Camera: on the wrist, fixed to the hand. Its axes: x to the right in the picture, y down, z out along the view.
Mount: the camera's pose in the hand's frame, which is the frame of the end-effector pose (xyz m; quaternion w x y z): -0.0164 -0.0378 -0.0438 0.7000 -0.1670 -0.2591 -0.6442
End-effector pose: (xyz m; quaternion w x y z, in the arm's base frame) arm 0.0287 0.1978 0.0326 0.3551 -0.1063 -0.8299 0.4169
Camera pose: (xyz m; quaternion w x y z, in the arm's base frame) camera 0.0748 0.1932 0.0709 0.2844 0.5089 -0.8111 -0.0480
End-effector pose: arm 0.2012 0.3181 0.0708 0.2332 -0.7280 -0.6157 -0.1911
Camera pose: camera 0.1616 0.2847 0.1013 0.2410 0.2014 0.9285 0.1982
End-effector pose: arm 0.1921 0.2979 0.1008 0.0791 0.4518 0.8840 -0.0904
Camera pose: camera 0.1683 0.2734 0.1503 0.3016 -0.2898 0.9044 -0.0837
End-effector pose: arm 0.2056 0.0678 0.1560 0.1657 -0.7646 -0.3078 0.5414
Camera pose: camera 0.2316 0.0892 0.2058 0.2573 -0.2243 -0.8414 0.4190
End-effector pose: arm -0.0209 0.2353 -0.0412 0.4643 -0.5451 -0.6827 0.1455
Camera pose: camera -0.0096 0.1937 0.0007 0.1508 0.0184 -0.9737 -0.1700
